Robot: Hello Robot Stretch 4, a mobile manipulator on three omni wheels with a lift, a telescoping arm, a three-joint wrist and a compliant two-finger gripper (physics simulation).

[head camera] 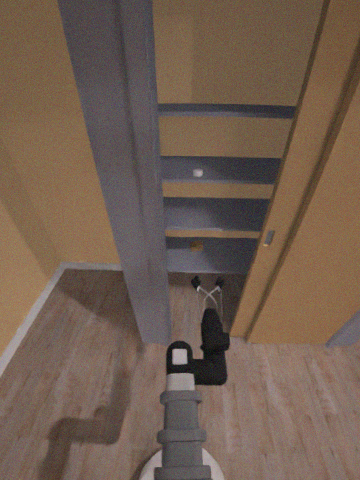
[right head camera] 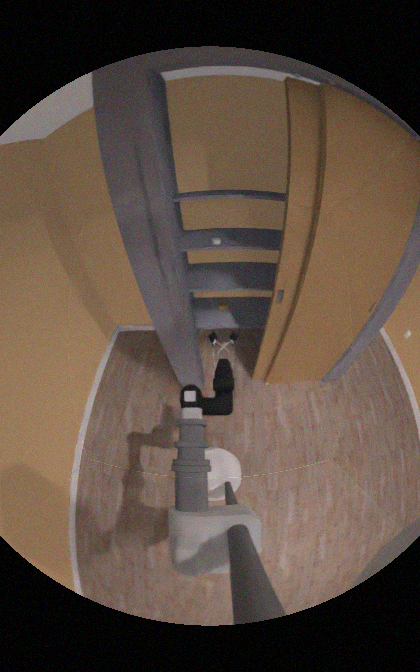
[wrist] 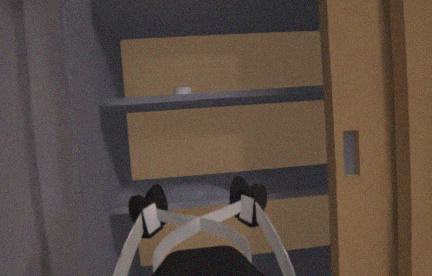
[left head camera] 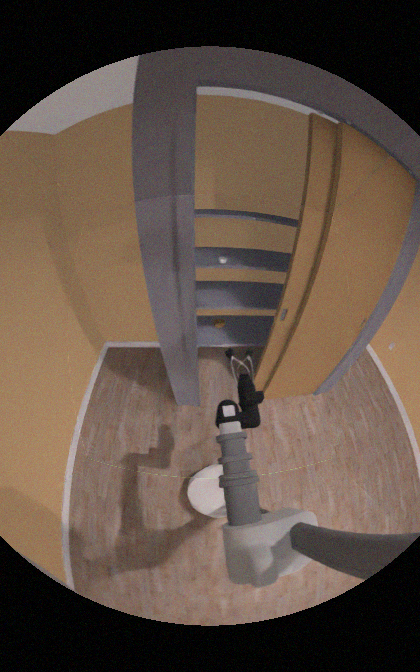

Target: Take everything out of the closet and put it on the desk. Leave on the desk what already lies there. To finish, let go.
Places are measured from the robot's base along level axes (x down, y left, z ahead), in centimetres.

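Pixels of known places: gripper, fingertip midpoint: (head camera: 207, 277) (right head camera: 222, 331) (wrist: 198, 196); robot's base at its link origin: (right head camera: 213, 472).
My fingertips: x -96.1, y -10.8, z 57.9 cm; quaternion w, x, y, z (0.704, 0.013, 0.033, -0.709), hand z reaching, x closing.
Note:
For each thing: its top centre in the pictures, then the offset to it from my fingertips.
- small white object at its top centre: (wrist: 182, 88) (head camera: 197, 170) (right head camera: 215, 238) dx -17.8, dy -1.2, dz +57.9 cm
- small orange-brown object at its top centre: (head camera: 196, 243) (right head camera: 222, 302) dx +48.1, dy -5.3, dz +75.8 cm
The closet (head camera: 145, 225) (left head camera: 185, 280) (right head camera: 150, 250) has a blue-grey frame, and its left part stands open with several shelves. A small white object (head camera: 198, 172) (left head camera: 223, 260) (right head camera: 216, 241) (wrist: 183, 90) stands on a middle shelf. A small orange-brown object (head camera: 196, 245) (left head camera: 219, 323) (right head camera: 223, 305) lies on the lowest shelf that shows. My gripper (head camera: 208, 282) (left head camera: 239, 353) (right head camera: 223, 337) (wrist: 198, 196) is open and empty, in front of the closet opening, left of the door's edge. The desk does not show in these views.
The orange sliding door (head camera: 310, 250) (left head camera: 350, 250) (right head camera: 350, 240) (wrist: 370, 200) covers the right part of the closet. Its recessed handle (head camera: 269, 237) (left head camera: 284, 314) (right head camera: 280, 296) (wrist: 351, 152) is near its left edge. The closet's left side post stands close to my gripper's left. Orange walls stand on both sides.

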